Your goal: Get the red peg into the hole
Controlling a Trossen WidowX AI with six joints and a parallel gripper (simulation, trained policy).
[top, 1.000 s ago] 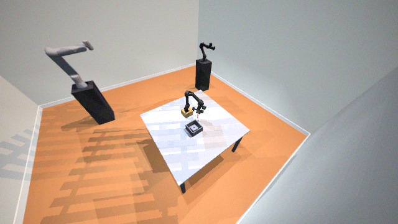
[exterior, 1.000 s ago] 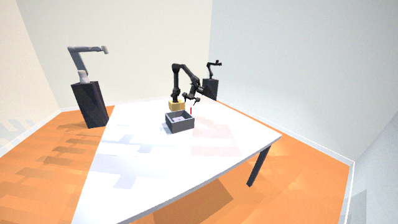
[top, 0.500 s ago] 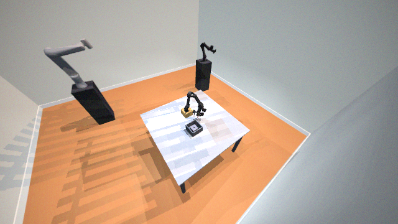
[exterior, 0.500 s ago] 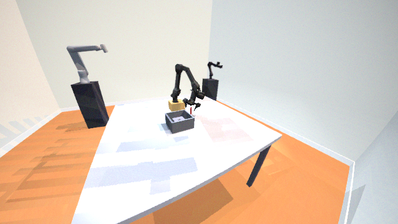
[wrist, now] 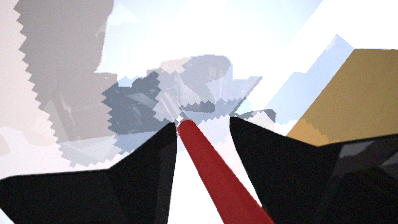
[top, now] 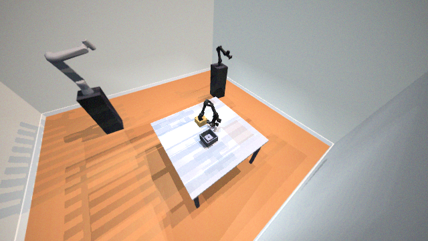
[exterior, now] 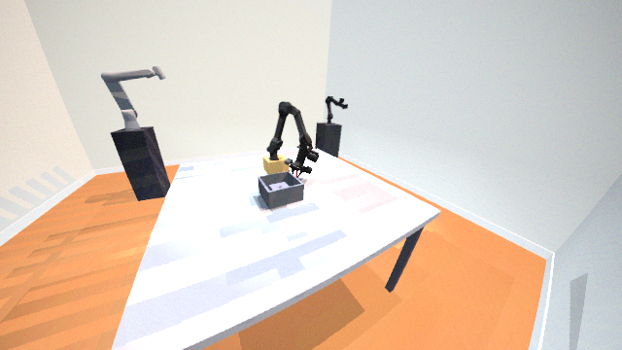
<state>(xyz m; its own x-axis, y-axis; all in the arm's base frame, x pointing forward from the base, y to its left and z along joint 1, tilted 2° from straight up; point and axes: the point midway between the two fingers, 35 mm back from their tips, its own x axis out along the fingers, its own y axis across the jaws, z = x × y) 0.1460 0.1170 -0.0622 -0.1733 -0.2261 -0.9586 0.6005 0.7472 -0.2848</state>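
Now: gripper tip 190 mm short of the grey box, 160 mm to the left of it and 20 mm below it. Also, from my gripper tip: red peg 30 mm above, 10 mm to the left.
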